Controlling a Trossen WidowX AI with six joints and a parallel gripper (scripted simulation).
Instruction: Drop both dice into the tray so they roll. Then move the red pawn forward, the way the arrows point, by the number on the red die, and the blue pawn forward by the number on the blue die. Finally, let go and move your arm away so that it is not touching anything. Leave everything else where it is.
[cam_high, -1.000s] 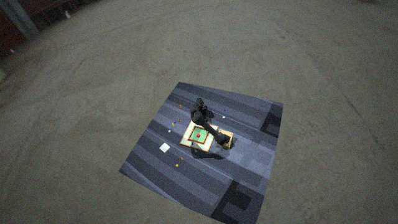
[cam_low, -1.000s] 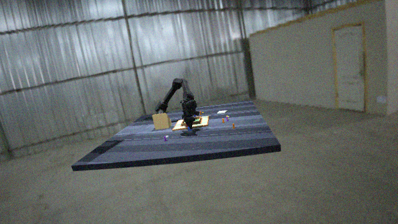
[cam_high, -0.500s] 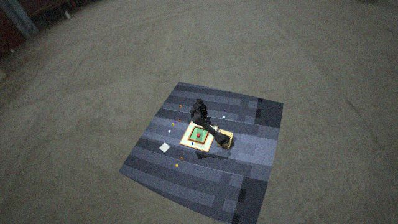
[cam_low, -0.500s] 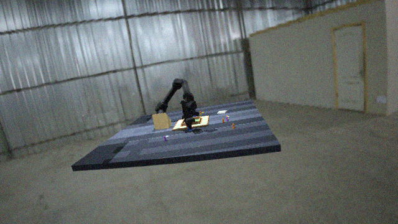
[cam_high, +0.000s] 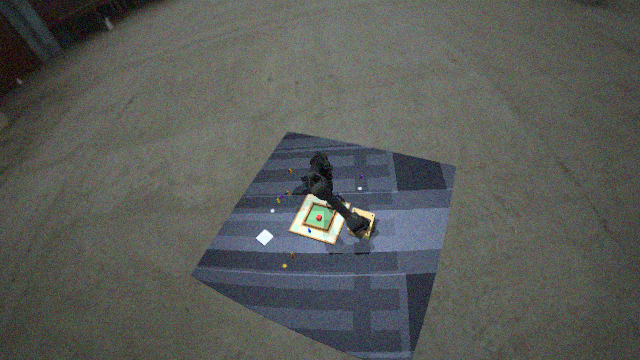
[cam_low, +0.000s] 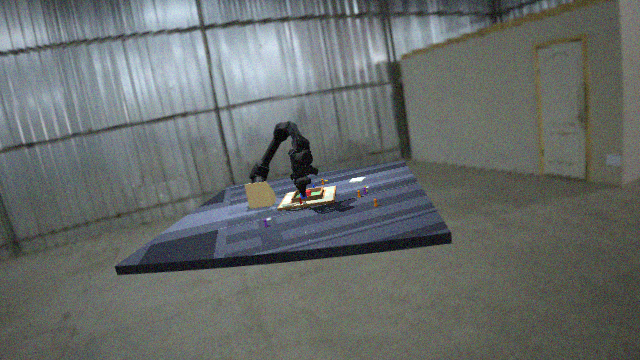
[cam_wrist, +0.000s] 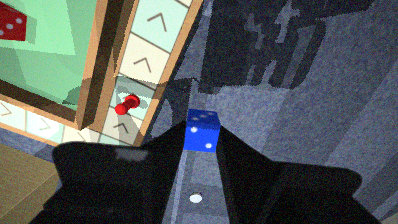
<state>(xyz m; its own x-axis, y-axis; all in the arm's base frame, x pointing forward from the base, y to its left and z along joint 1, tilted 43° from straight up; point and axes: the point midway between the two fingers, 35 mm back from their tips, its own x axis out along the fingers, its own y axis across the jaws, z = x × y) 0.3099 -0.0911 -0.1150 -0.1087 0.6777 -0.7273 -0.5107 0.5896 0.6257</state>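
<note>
My gripper tip is now 7 cm to the right of the red pawn, 5 cm past it and 4 cm above it. Round my gripper tip: green tray (19 cm to the left, 6 cm below, 4 cm behind); white tile (46 cm to the left, 17 cm ahead, 6 cm below).
</note>
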